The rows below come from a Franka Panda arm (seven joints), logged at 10 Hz.
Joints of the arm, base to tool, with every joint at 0 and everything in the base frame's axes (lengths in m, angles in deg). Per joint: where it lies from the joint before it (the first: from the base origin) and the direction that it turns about. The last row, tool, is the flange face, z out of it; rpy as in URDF.
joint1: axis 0 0 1 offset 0.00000 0.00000 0.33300
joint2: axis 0 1 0 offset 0.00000 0.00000 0.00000
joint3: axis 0 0 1 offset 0.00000 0.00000 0.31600
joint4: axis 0 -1 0 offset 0.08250 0.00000 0.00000
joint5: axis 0 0 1 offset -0.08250 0.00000 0.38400
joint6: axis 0 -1 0 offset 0.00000 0.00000 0.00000
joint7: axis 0 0 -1 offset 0.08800 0.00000 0.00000
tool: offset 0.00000 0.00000 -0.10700 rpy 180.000 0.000 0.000
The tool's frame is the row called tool.
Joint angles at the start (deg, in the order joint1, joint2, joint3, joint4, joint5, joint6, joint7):
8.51, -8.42, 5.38, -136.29, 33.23, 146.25, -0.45
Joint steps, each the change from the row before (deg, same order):
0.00, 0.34, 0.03, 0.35, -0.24, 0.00, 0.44
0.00, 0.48, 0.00, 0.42, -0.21, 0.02, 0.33
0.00, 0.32, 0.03, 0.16, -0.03, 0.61, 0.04
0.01, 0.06, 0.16, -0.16, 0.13, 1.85, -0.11
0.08, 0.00, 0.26, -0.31, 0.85, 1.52, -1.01
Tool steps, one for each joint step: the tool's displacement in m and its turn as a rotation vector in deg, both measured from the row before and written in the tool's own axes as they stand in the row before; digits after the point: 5 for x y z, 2 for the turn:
0.00157, -0.00088, 0.00092, -0.10, -0.01, 0.22
0.00200, -0.00052, 0.00158, -0.10, -0.05, 0.18
0.00167, 0.00004, 0.00090, -0.06, 0.45, 0.04
0.00182, -0.00028, -0.00104, 0.00, 1.60, -0.09
-0.00030, -0.00073, 0.00020, 0.34, 1.13, -0.50

